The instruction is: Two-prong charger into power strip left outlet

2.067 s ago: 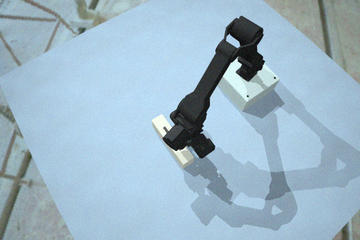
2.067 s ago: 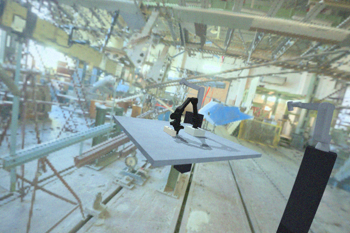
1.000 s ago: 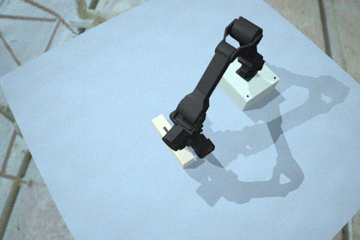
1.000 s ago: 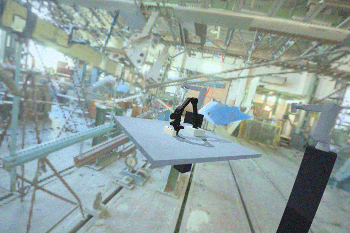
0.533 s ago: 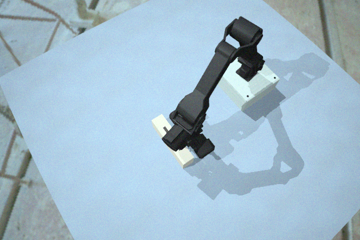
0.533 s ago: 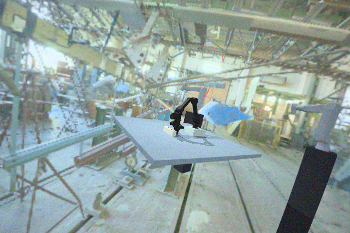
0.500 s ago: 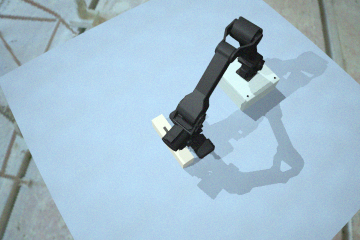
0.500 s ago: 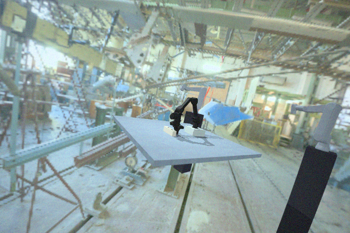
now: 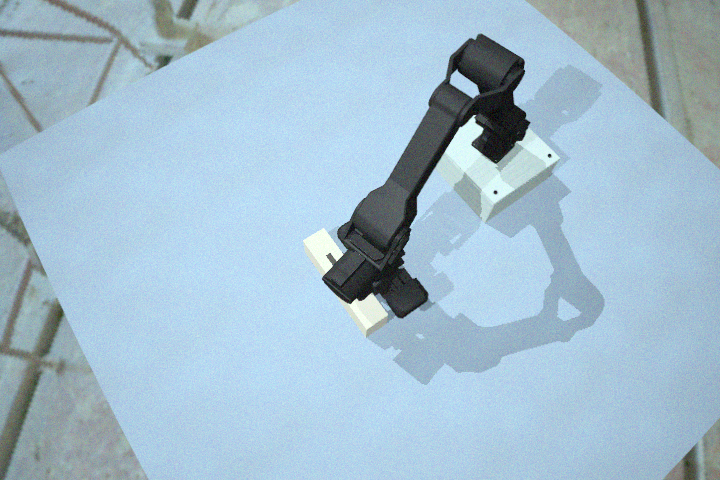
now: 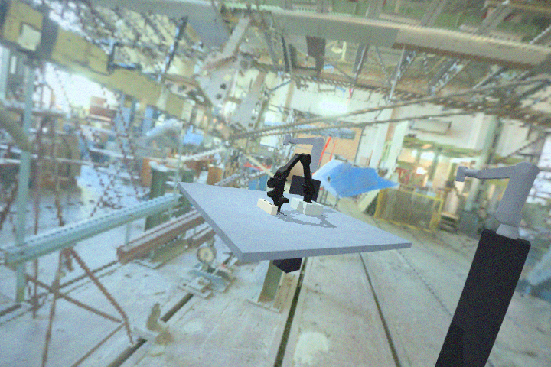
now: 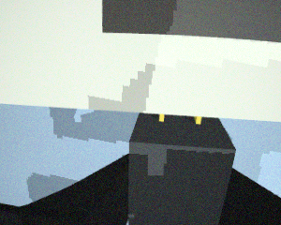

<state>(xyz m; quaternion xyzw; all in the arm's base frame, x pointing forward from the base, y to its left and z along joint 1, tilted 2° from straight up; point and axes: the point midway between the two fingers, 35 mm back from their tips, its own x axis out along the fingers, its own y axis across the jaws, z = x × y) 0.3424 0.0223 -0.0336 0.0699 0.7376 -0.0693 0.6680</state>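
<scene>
The dark grey charger lies 2 cm ahead of my gripper tip and 1 cm above it.
</scene>
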